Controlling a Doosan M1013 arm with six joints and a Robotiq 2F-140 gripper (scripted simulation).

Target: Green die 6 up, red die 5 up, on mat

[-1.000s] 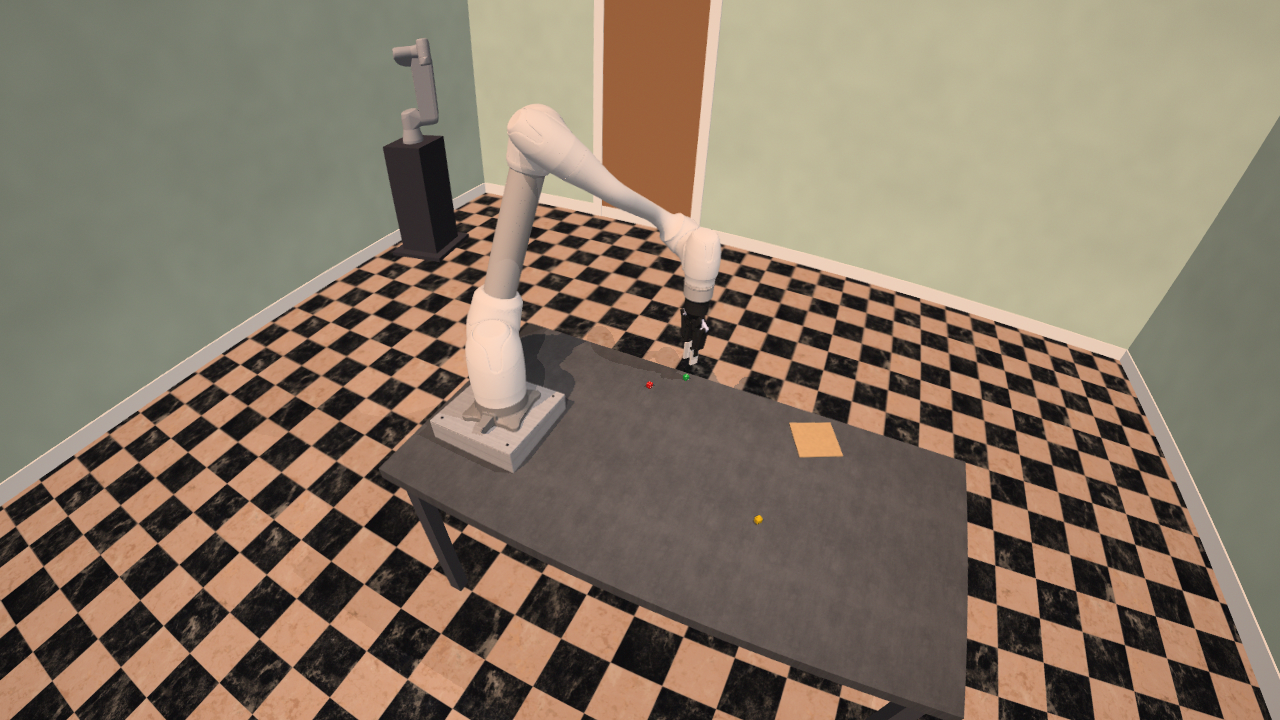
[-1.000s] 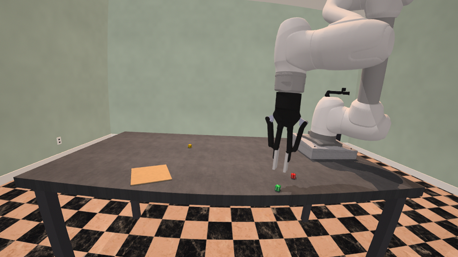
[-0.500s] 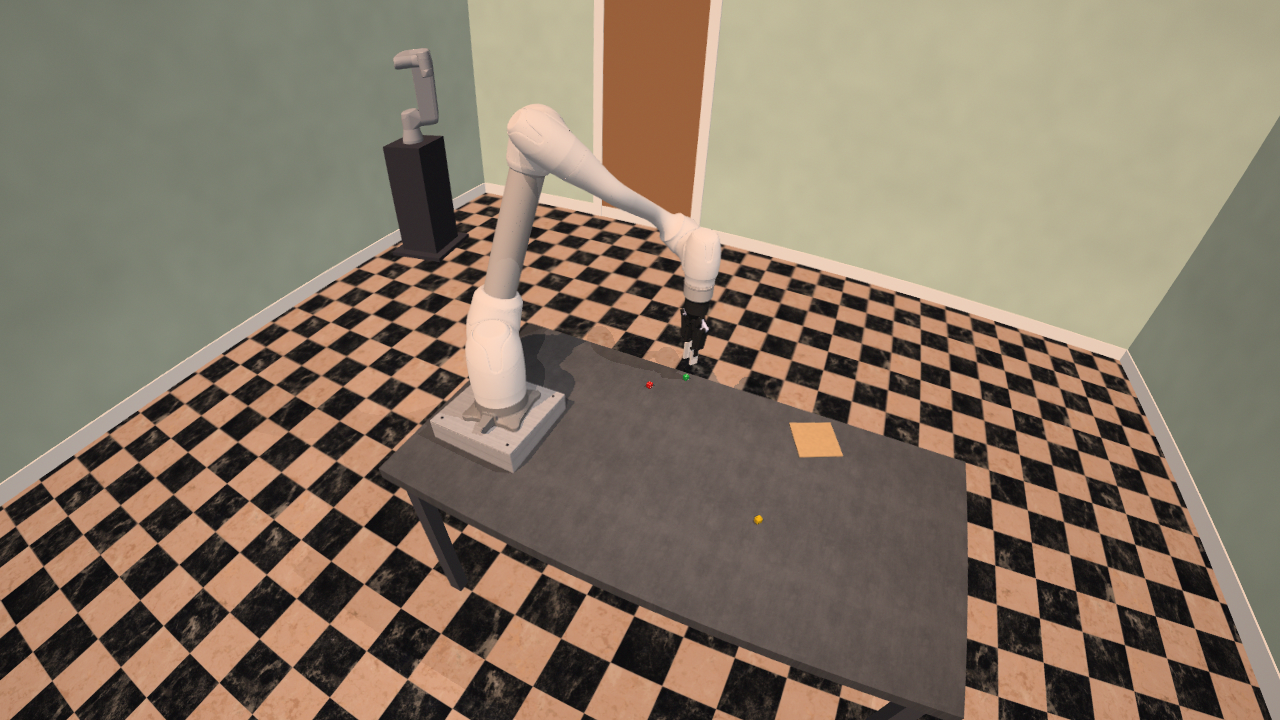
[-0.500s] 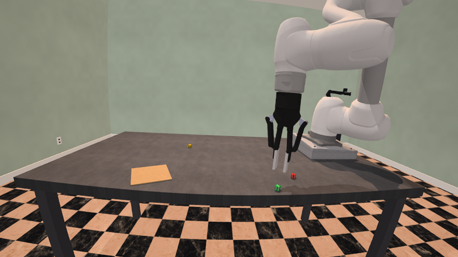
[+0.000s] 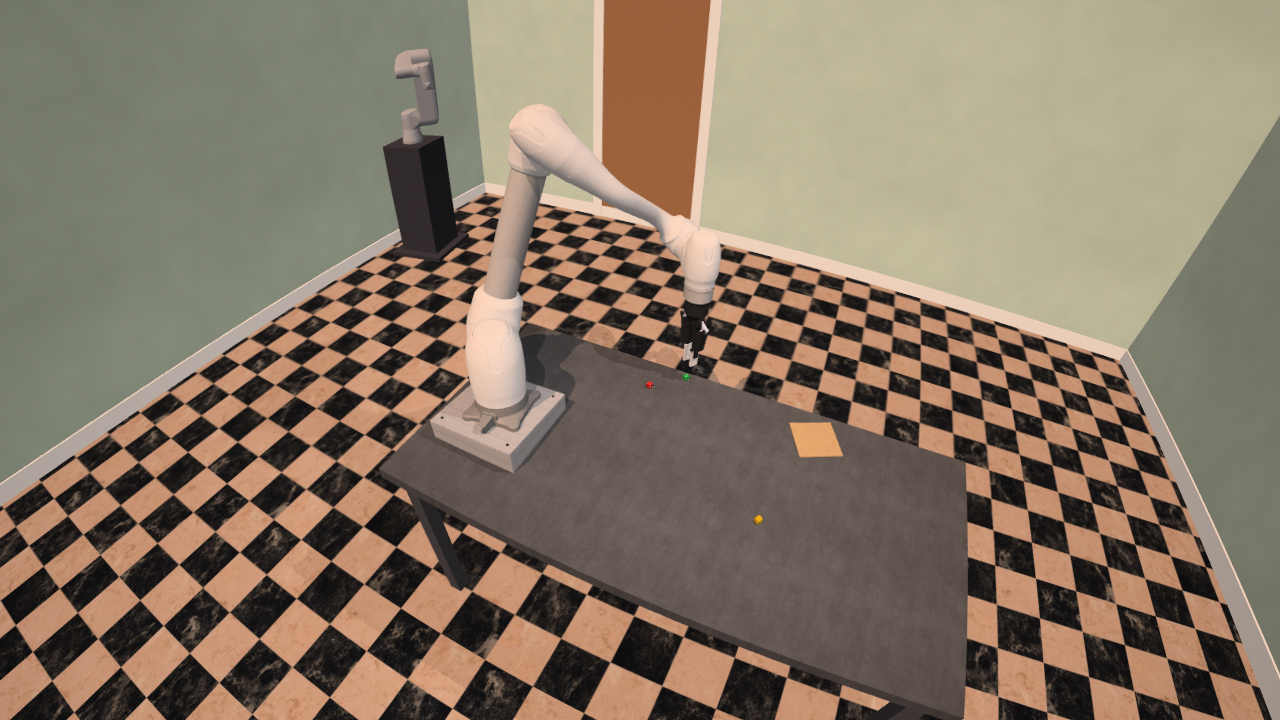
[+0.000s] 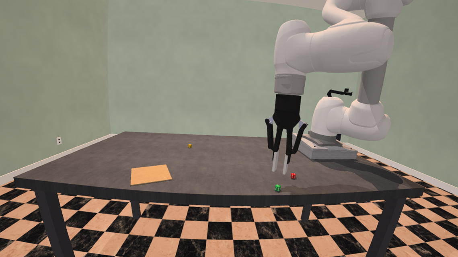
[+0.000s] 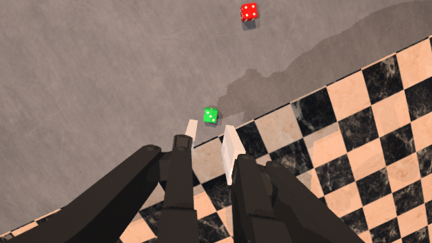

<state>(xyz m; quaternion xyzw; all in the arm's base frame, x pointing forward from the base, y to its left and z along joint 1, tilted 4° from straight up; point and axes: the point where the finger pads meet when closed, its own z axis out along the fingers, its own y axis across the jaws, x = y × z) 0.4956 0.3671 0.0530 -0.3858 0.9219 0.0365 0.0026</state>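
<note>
Right now the green die is 100 mm below my hand and 10 mm behind it. Round my hand: yellow die (510 mm to the right, 290 mm ahead, 100 mm below); then red die (110 mm behind, 100 mm below, 80 mm to the right); then orange mat (440 mm ahead, 170 mm to the right, 100 mm below).
</note>
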